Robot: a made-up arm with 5 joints.
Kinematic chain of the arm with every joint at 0, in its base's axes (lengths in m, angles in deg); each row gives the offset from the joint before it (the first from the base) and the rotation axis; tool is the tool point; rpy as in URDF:
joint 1: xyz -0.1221 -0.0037 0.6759 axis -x
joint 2: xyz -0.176 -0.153 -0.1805 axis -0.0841 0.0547 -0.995
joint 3: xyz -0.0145 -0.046 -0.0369 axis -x
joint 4: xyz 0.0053 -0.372 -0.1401 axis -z
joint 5: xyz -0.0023 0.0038 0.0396 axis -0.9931 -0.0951 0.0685
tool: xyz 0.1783 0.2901 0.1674 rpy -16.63 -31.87 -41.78
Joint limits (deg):
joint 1: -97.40..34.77
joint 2: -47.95..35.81
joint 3: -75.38..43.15
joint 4: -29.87..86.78
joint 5: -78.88..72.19
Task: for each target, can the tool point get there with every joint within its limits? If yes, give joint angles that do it. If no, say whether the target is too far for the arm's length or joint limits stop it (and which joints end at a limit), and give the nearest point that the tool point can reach.
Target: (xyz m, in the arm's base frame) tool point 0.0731 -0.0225 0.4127
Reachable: yes | joints -39.68 -39.38 -18.78 24.35 -5.02
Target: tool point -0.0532 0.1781 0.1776
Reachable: yes | joints -76.39 -6.84 -53.41 8.01 -27.80
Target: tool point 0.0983 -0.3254 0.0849
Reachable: yes | joints -50.93 -30.60 -9.62 62.82 -61.03
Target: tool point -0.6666 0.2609 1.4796
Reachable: no: joint limits stop it (at a limit: joint 1, joint 2, joint 3, joint 4, joint 5) | nearest point -0.5591 -0.1034 1.1721 | short by 0.489 m
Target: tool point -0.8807 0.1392 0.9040
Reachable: no: joint limits stop it (at a limit: joint 1, joint 2, joint 3, joint 4, joint 5) | nearest point -0.4879 0.3345 0.7346 | short by 0.470 m
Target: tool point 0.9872 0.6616 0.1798
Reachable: no: too far | nearest point 0.3407 0.4331 0.3502 | short by 0.707 m
